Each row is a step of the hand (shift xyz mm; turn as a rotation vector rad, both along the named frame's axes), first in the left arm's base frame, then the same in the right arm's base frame.
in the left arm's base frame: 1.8 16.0 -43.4 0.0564 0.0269 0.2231
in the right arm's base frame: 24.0 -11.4 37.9 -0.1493 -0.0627 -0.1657
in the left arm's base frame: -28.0 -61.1 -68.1 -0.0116 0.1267 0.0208
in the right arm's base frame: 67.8 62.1 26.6 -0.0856 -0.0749 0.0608
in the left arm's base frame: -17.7 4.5 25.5 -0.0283 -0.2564 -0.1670
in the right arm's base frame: -28.9 10.1 -6.8 0.2397 0.1919 -0.0125
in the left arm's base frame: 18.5 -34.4 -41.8 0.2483 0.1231 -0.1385
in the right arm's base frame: 56.5 9.2 1.2 0.1512 -0.2664 0.0466
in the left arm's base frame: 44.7 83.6 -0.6 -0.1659 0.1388 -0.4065
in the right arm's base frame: -22.0 -88.7 25.4 0.1463 0.0383 0.4349
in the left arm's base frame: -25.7 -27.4 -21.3 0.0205 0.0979 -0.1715
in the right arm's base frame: 17.7 37.6 11.7 0.0832 -0.0779 0.1626
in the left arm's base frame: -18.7 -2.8 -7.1 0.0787 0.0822 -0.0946
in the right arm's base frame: -2.0 16.0 12.1 0.0624 -0.1122 0.0735
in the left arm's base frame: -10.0 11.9 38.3 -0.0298 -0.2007 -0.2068
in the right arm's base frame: -38.4 -0.7 -15.2 0.2391 0.1569 0.0463
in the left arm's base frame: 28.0 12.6 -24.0 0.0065 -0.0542 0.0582
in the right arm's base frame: 23.8 -29.1 10.3 -0.0112 0.0301 -0.0730
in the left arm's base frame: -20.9 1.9 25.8 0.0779 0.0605 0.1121
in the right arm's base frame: -29.3 14.2 -6.9 -0.0764 -0.0998 -0.0807
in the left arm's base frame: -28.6 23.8 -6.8 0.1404 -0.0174 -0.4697
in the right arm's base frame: -20.5 6.0 31.2 0.4134 -0.0889 0.2486
